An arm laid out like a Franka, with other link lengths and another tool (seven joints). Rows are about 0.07 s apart.
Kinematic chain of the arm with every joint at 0, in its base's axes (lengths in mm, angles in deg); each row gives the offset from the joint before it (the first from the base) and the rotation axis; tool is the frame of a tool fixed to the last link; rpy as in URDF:
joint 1: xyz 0 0 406.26 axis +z
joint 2: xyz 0 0 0 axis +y
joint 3: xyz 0 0 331.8 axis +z
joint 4: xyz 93.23 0 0 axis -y
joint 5: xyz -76.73 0 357.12 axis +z
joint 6: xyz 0 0 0 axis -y
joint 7: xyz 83.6 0 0 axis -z
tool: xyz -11 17 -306.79 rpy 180 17.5 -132.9
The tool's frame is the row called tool.
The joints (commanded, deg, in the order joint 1, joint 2, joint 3, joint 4, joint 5, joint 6, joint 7), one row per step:
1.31, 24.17, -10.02, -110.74, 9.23, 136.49, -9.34
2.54, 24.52, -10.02, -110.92, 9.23, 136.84, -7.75
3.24, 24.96, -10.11, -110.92, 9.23, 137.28, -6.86
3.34, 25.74, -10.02, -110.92, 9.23, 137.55, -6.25
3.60, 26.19, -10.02, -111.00, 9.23, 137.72, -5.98
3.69, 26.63, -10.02, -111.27, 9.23, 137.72, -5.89
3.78, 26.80, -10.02, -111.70, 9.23, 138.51, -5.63
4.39, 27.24, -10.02, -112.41, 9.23, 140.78, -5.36
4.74, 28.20, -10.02, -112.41, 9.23, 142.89, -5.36
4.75, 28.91, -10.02, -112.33, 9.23, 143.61, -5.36
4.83, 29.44, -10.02, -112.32, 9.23, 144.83, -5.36
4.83, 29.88, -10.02, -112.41, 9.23, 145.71, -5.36
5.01, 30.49, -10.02, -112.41, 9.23, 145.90, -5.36
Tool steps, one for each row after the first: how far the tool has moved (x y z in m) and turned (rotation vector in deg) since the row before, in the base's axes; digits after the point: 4 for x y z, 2 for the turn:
0.0004, 0.0129, -0.0044, 0.00, 0.24, -0.39
0.0012, 0.0059, -0.0040, -0.12, 0.04, -0.29
-0.0016, 0.0017, -0.0079, -0.04, 0.54, -0.44
-0.0015, 0.0025, -0.0050, -0.05, 0.37, -0.02
-0.0043, 0.0009, -0.0064, 0.00, 0.71, -0.02
-0.0004, 0.0002, -0.0035, -0.13, -0.17, -0.23
0.0038, 0.0040, -0.0062, -0.43, -1.07, 0.22
0.0066, 0.0011, -0.0071, -0.49, -1.11, 0.30
0.0010, -0.0009, -0.0059, -0.20, -0.08, 0.00
0.0038, -0.0006, -0.0037, -0.28, -0.68, 0.06
0.0015, -0.0011, -0.0039, -0.20, -0.34, -0.02
-0.0020, 0.0015, -0.0062, -0.09, 0.42, 0.18

